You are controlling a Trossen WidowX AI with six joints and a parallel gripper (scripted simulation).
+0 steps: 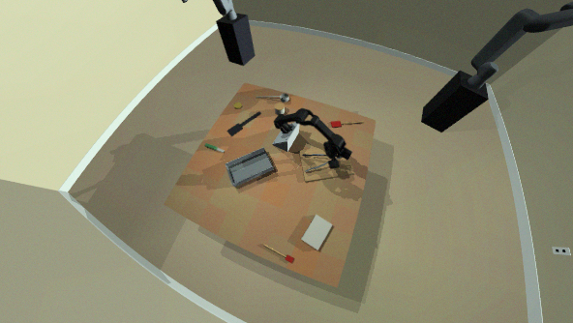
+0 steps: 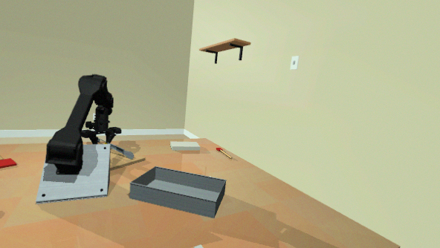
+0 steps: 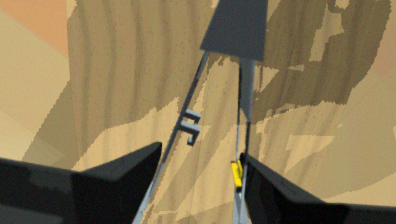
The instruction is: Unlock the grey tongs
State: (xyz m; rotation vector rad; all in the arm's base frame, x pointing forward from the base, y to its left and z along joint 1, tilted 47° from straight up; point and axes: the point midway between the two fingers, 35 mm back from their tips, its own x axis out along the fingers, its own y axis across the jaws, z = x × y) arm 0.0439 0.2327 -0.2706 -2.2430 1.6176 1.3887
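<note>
My gripper tip is now 2 cm short of the yellow lock piece, 1 cm to the right of it and 2 cm below it. Also, from my gripper tip: wooden board (1 cm ahead, 1 cm to the right, 4 cm below); red-headed spatula (39 cm behind, 2 cm to the right, 4 cm below); white block (47 cm ahead, 15 cm to the left, 3 cm below).
</note>
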